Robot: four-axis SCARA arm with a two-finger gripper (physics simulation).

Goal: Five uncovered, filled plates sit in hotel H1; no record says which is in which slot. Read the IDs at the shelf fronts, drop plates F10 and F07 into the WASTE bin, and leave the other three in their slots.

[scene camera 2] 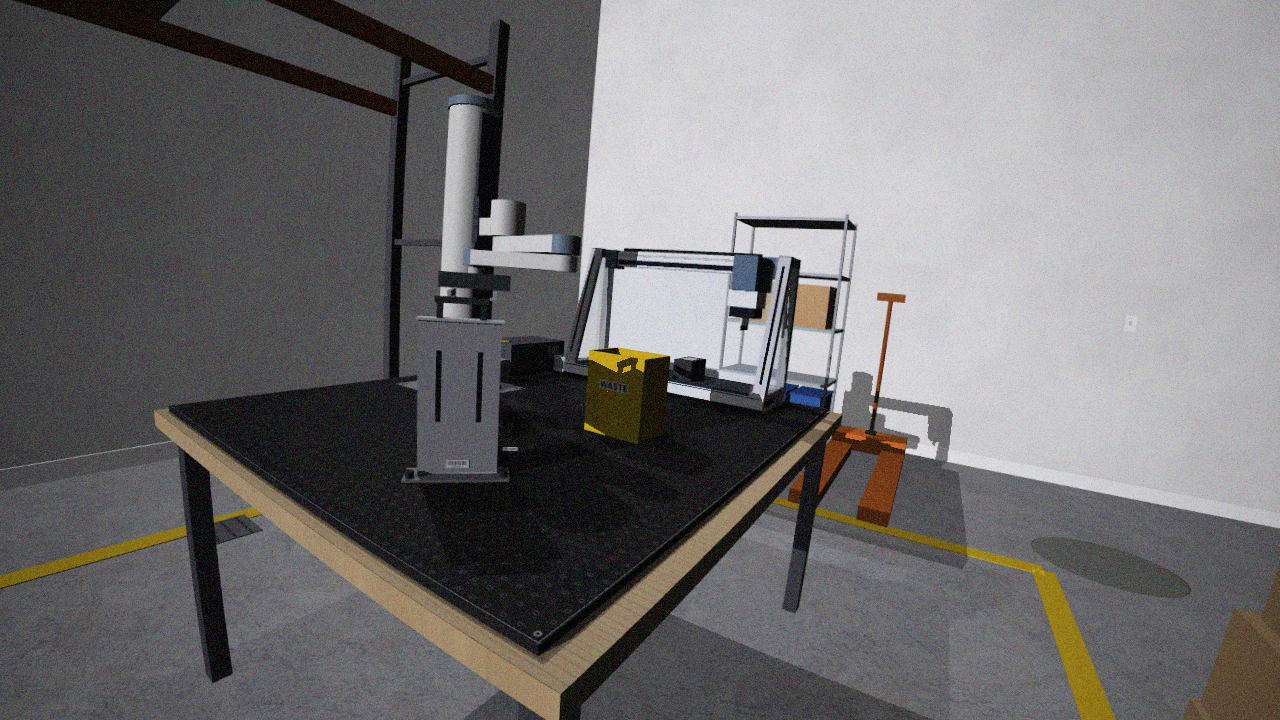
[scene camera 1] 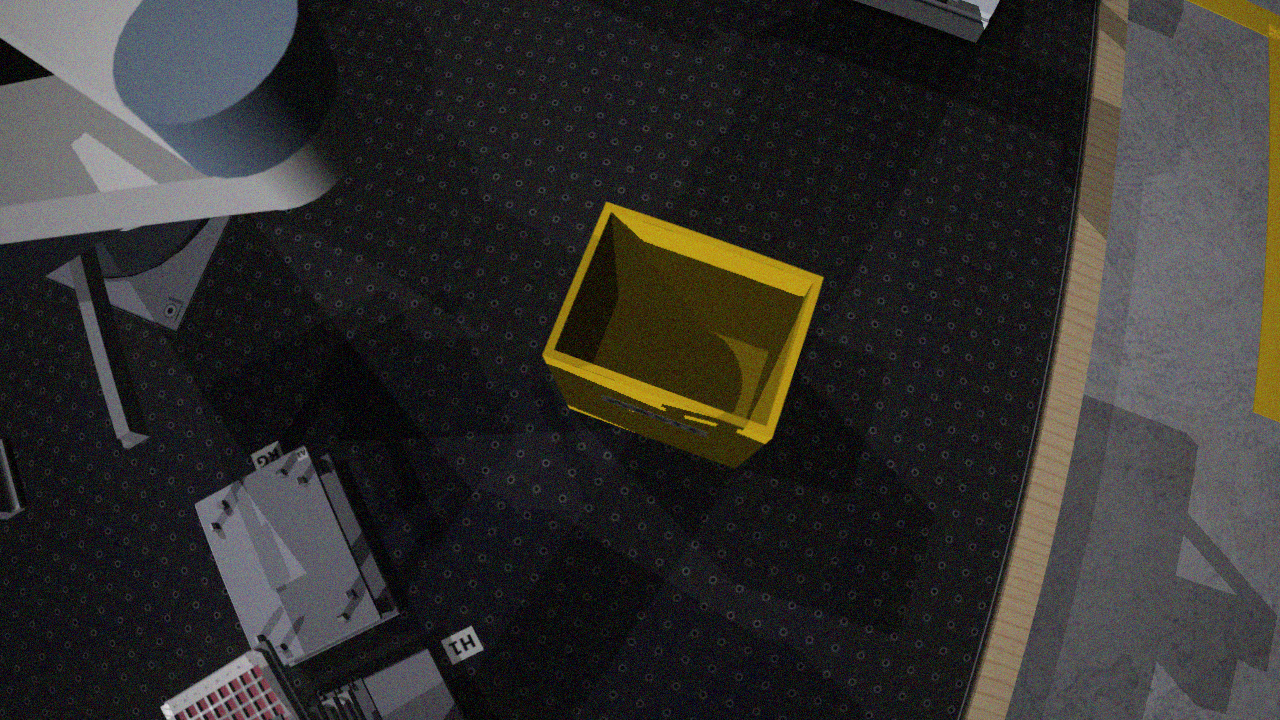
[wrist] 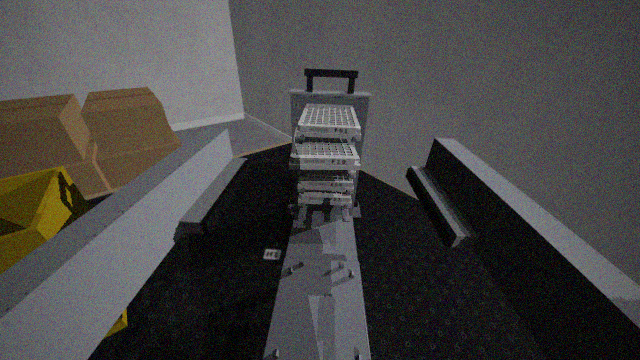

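Note:
The hotel H1 stands with its plates stacked in the wrist view. The top shelf holds a plate, F01; its label is faint. Below it is plate F10. Further plates sit lower; their IDs are too blurred to read. The yellow WASTE bin is upright, and no plate shows inside. My gripper is open, with its fingers apart and nothing between them. It is in front of the hotel, apart from the plates.
A grey platform marked RG stands in front of the hotel, with small corner posts. The H1 label lies on the black table top. A gantry frame stands beyond the bin. Cardboard boxes show behind the bin.

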